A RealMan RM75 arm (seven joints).
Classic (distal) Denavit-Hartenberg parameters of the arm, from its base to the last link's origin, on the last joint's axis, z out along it. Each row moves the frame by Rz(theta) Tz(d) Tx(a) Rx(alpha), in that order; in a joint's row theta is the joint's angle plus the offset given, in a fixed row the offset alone. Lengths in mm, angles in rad.
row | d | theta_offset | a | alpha
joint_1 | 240.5 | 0 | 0 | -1.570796
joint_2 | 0 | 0 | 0 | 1.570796
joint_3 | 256 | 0 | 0 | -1.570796
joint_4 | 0 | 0 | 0 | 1.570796
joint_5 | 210 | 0 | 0 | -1.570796
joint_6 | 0 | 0 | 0 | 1.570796
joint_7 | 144 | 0 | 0 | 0
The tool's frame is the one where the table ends.
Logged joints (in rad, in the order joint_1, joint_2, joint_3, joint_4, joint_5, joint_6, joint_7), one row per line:
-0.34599, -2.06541, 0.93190, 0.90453, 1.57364, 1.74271, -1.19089
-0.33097, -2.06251, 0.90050, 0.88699, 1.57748, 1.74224, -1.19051
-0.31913, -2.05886, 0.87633, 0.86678, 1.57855, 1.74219, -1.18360
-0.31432, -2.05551, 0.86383, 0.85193, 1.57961, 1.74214, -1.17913
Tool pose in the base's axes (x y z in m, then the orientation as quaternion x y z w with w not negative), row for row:
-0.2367, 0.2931, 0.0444, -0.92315, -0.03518, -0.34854, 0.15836
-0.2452, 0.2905, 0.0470, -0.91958, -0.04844, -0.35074, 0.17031
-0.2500, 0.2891, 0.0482, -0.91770, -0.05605, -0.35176, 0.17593
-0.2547, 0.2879, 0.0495, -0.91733, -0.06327, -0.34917, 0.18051
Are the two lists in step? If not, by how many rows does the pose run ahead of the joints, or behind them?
The pose runs 1 row ahead of the joints: the pose in row i belongs to the joints in row i + 1.
